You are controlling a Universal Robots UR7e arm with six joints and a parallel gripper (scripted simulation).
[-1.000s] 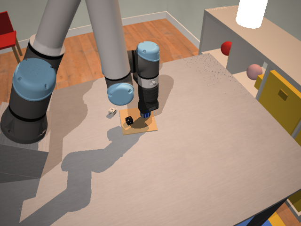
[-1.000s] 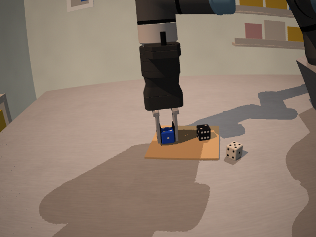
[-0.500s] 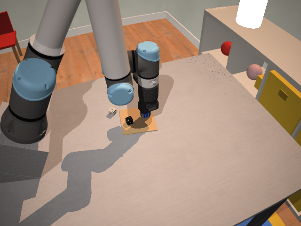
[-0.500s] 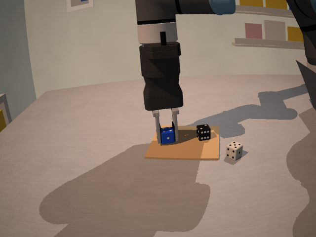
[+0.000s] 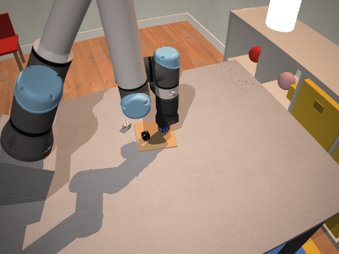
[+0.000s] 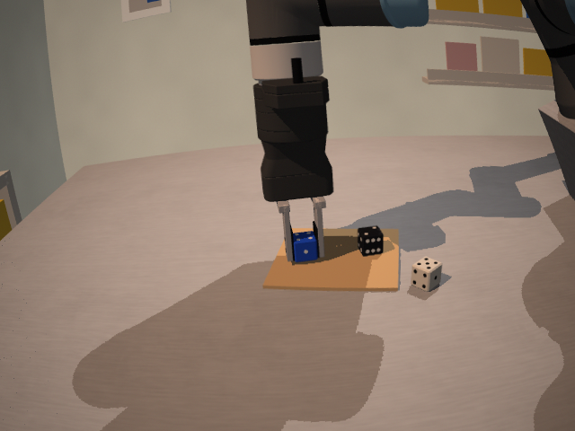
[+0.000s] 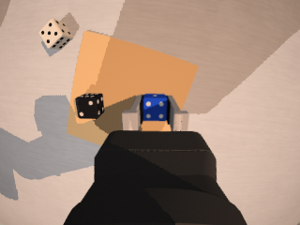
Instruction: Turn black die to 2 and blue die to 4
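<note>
The blue die is 1 cm below my hand. The rest, counted from my hand: white die: 12 cm behind, 7 cm to the left, 1 cm below; then black die: 8 cm behind, 1 cm to the right, 1 cm below; then orange mat: 4 cm behind, 3 cm below.
</note>
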